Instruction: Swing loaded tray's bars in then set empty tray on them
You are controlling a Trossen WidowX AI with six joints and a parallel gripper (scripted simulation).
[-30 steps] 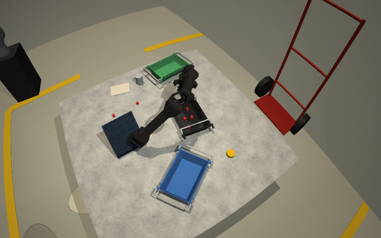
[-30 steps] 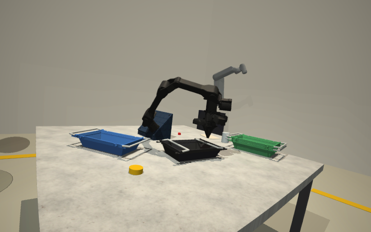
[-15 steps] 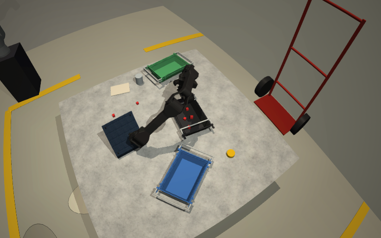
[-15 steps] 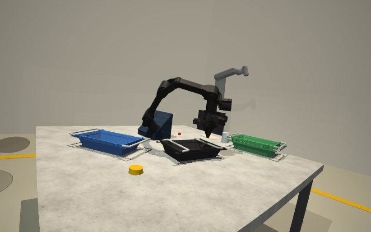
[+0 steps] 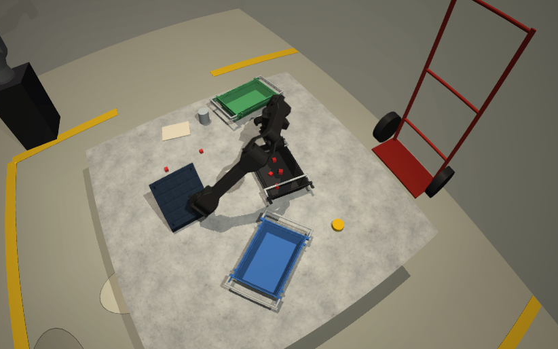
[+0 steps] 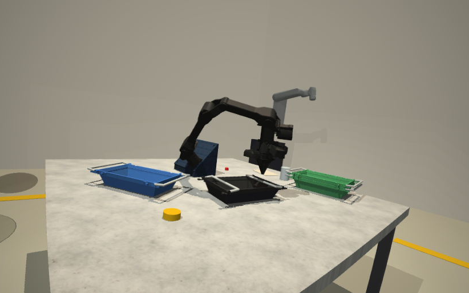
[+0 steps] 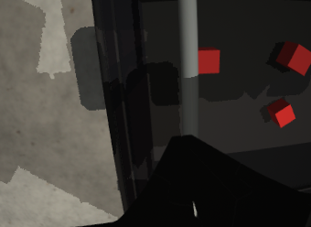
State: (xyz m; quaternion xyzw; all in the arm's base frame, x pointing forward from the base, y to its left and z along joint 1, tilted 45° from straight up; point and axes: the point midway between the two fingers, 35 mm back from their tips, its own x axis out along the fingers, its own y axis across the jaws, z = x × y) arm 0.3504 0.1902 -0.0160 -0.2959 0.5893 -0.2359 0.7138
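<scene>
Now: gripper tip 46 cm to the left of the blue tray, 19 cm past it and 4 cm above it. The rest, counted from my gripper tip: beige card 37 cm behind, 35 cm to the left, 9 cm below; grey cylinder 36 cm to the left, 21 cm behind, 5 cm below; yellow disc 43 cm to the right, 12 cm ahead, 8 cm below.
</scene>
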